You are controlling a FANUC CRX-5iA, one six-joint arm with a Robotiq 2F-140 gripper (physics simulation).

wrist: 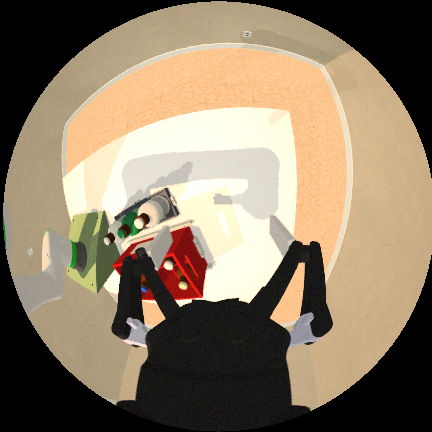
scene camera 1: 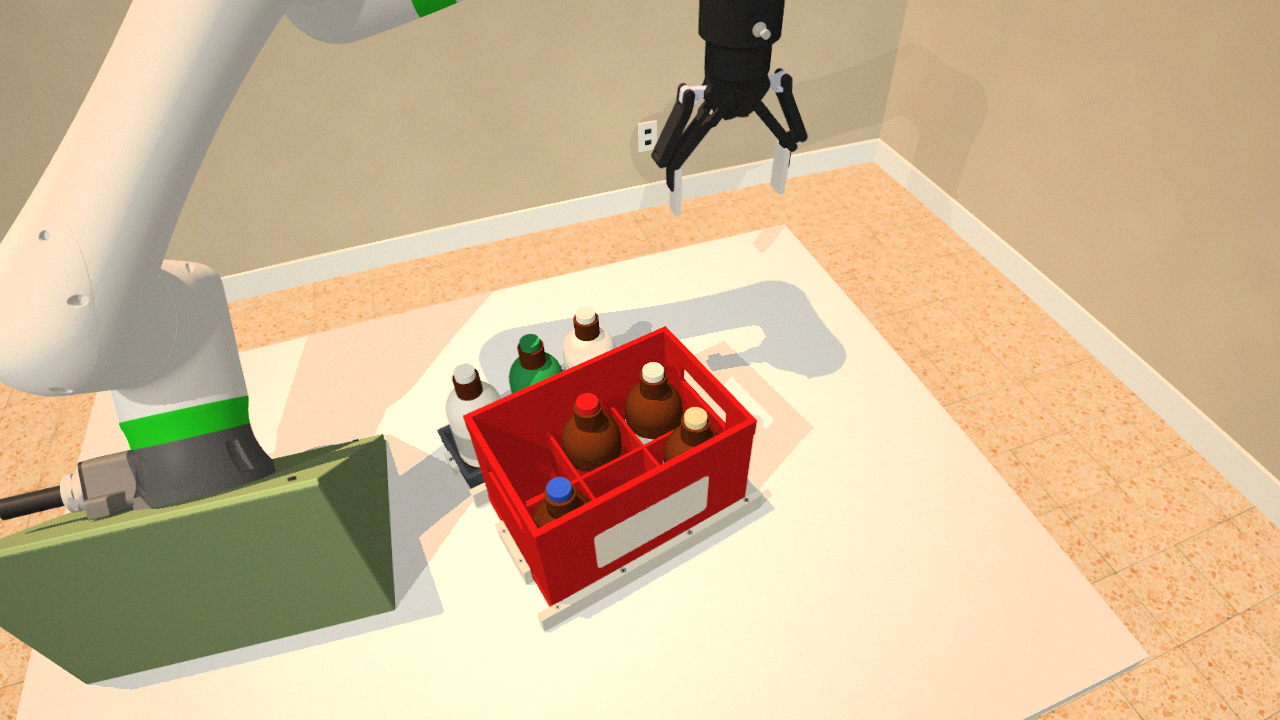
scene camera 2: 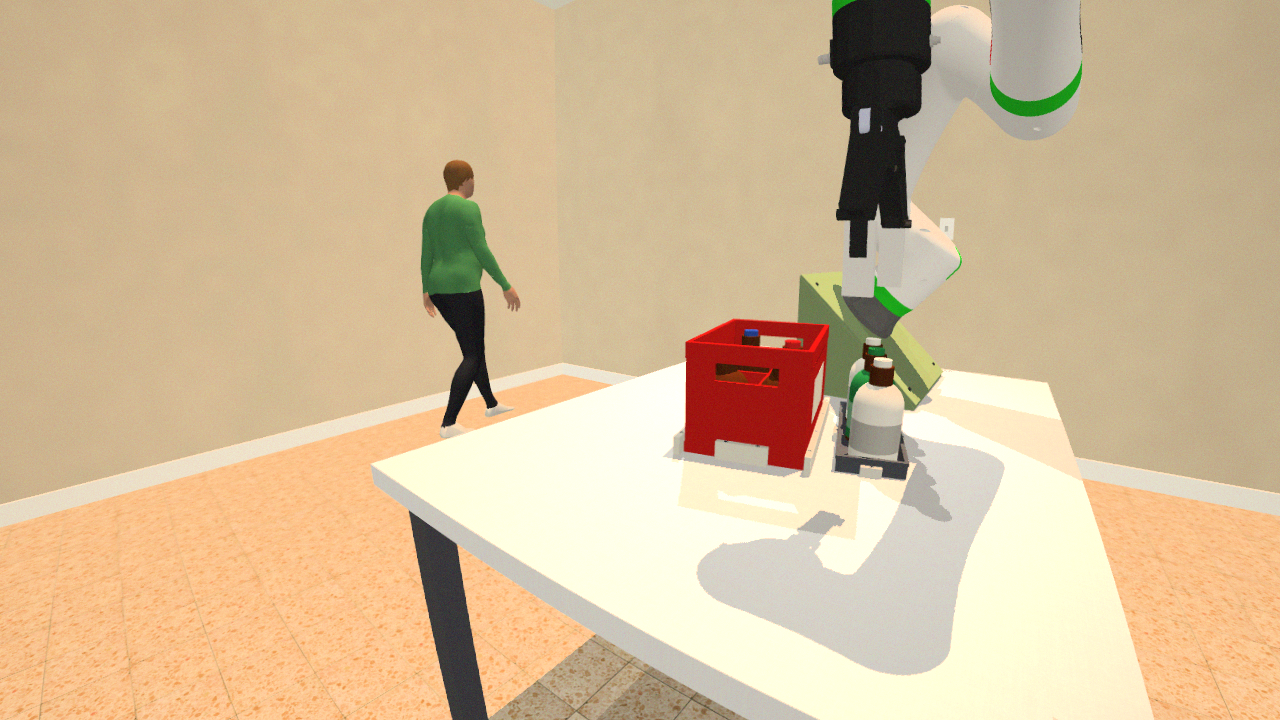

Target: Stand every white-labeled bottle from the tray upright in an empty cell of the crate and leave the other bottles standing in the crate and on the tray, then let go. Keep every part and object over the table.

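Frame: origin at the arm's base, x ahead, y left, z up, level; metres.
Where they show: gripper, fingertip midpoint: (wrist: 218, 229) (scene camera 1: 726, 199) (scene camera 2: 875, 291); arm's base, origin of the base link: (wrist: 79, 256) (scene camera 1: 205, 489) (scene camera 2: 865, 314).
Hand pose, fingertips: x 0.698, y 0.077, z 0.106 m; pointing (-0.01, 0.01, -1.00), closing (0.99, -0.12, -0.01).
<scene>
Things, the pixels of their top centre, and the offset from my fingertips. "pt": a spot on its surface instead. Level surfaces: height alone.
- red crate, middle of its top: (scene camera 1: 581, 383) (scene camera 2: 803, 334) (wrist: 140, 268) dy -0.130, dx -0.270, dz -0.096 m
- dark tray, surface spot: (scene camera 2: 848, 463) pt dy -0.027, dx -0.157, dz -0.257 m
- green bottle, middle of its top: (scene camera 1: 529, 340) (wrist: 119, 234) dy -0.015, dx -0.296, dz -0.111 m
- white table, its level: dz -0.272 m
The red crate (scene camera 1: 572, 577) (scene camera 2: 742, 416) (wrist: 196, 241) holds upright brown bottles with red (scene camera 1: 590, 443), blue (scene camera 1: 559, 489), white (scene camera 1: 652, 407) and tan (scene camera 1: 695, 418) caps. Its back-left and front-middle cells look empty in scene camera 1. Behind it, the dark tray (scene camera 2: 848, 463) (wrist: 173, 200) holds one white-labeled bottle (scene camera 1: 467, 411) at its base end, another white-labeled bottle (scene camera 1: 588, 346) (scene camera 2: 877, 413) (wrist: 156, 210) at its far end, and a green bottle (scene camera 1: 535, 371) (wrist: 131, 222) between them, all upright. My gripper (scene camera 1: 727, 203) (scene camera 2: 873, 289) (wrist: 218, 229) is open and empty, high above crate and tray. In the wrist view a finger partly hides the crate.
The green robot pedestal (scene camera 1: 214, 573) (scene camera 2: 823, 322) (wrist: 90, 250) stands at the base end of the white table (scene camera 1: 805, 573) (scene camera 2: 572, 501). Pale strips (scene camera 1: 657, 552) edge the crate's foot. A person in green (scene camera 2: 456, 241) stands on the floor beyond the table.
</scene>
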